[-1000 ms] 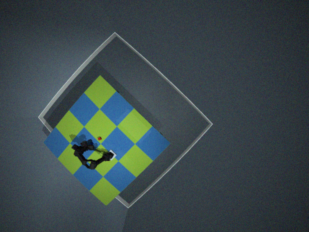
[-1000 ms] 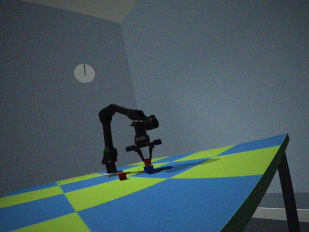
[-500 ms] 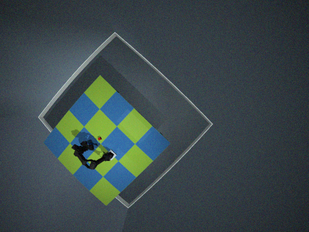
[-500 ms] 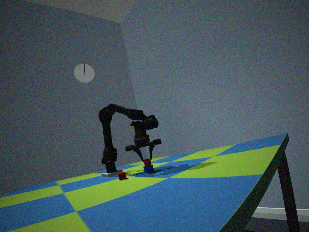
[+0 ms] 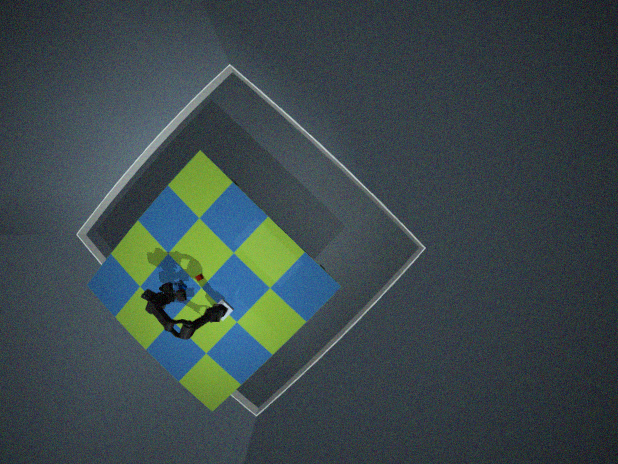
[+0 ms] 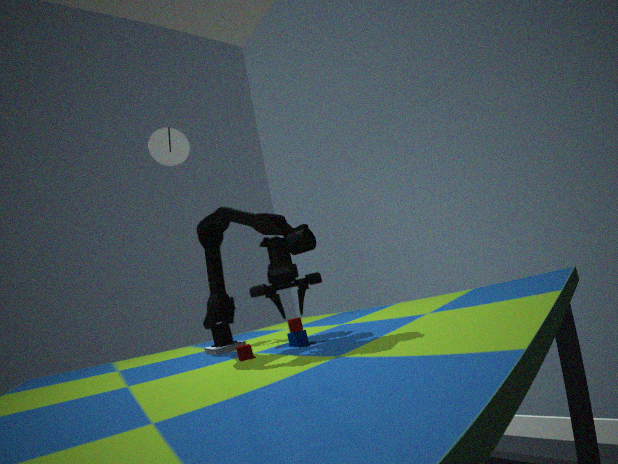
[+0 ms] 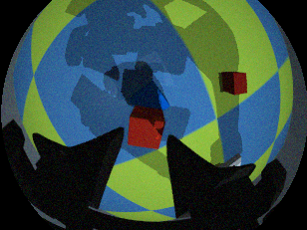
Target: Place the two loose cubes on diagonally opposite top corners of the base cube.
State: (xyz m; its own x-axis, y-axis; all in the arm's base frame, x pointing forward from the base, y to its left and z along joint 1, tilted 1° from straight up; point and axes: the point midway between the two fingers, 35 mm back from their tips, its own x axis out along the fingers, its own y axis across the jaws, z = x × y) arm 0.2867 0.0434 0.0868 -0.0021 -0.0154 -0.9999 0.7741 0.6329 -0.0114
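My gripper tip is 50 mm past the red cube, 140 mm to the left of it and 50 mm above it.
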